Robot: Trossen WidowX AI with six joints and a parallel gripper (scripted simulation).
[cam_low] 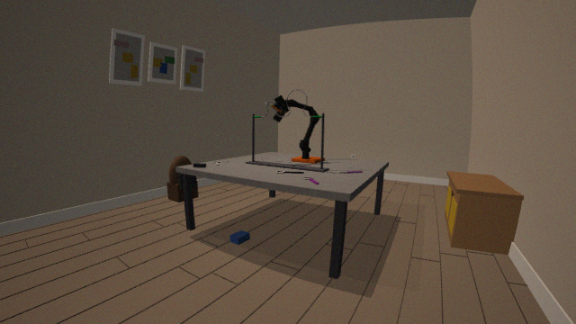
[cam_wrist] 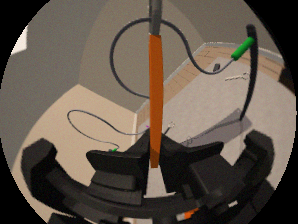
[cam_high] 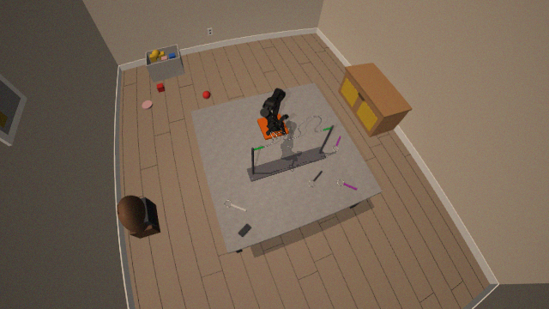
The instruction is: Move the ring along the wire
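Now: gripper tip 7 cm to the left of the ring with orange handle and 5 cm below it. Also, from my gripper tip: dark block: 50 cm to the right, 38 cm below, 35 cm ahead.
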